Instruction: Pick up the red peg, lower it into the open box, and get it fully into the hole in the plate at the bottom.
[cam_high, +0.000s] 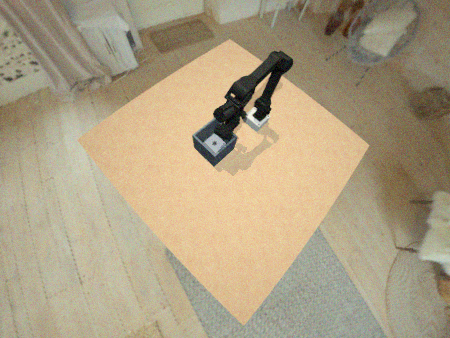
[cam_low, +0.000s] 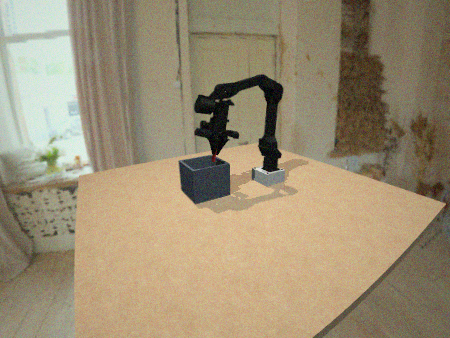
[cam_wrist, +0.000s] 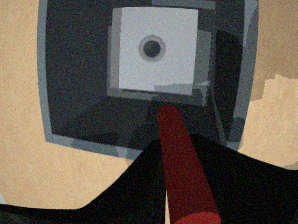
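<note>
Right now the light grey plate is 130 mm below my gripper tip, 40 mm to the right of it and 30 mm ahead of it. Round my gripper tip: red peg 10 mm above.
</note>
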